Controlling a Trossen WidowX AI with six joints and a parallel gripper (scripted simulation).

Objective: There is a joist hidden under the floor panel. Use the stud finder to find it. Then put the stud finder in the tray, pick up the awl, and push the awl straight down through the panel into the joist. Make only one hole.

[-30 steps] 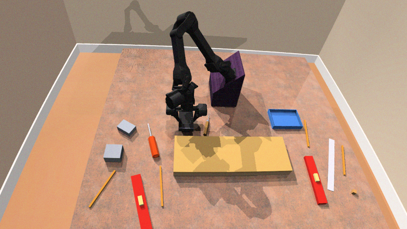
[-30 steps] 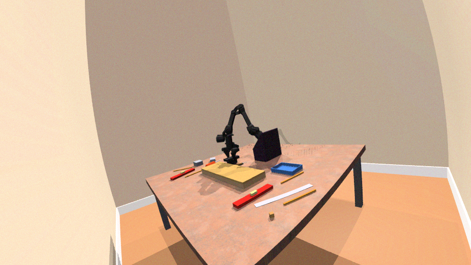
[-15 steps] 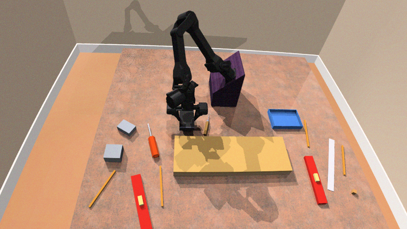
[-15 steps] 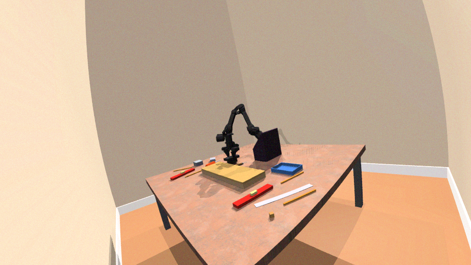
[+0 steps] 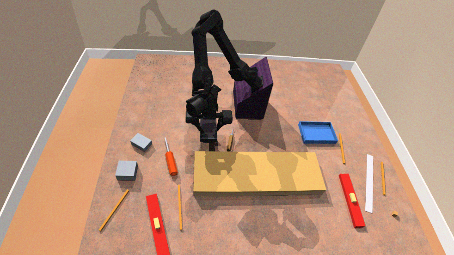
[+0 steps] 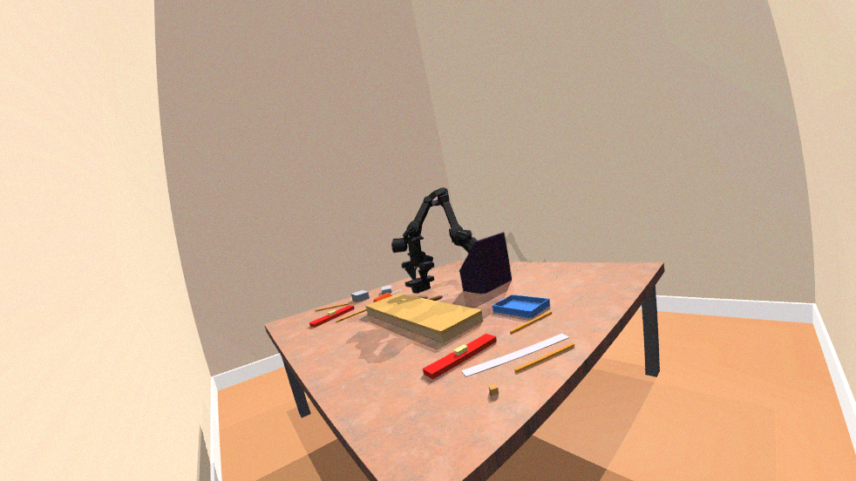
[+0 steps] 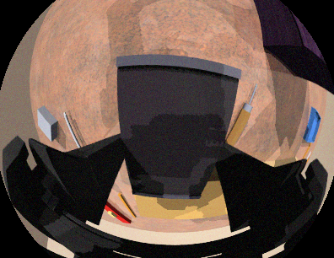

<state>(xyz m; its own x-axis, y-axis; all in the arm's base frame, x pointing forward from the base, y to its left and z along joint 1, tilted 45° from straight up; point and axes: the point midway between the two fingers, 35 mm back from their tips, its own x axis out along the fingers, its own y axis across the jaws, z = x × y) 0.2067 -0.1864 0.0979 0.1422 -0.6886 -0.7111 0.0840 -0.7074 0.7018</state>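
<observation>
The awl is 2 cm behind my gripper tip, 10 cm to the left of it and 6 cm below it. From my gripper tip the other things lie so: white strip: 16 cm ahead, 72 cm to the left, 7 cm below; then blue tray: 9 cm behind, 52 cm to the left, 6 cm below; then stud finder: 2 cm behind, 2 cm below.
</observation>
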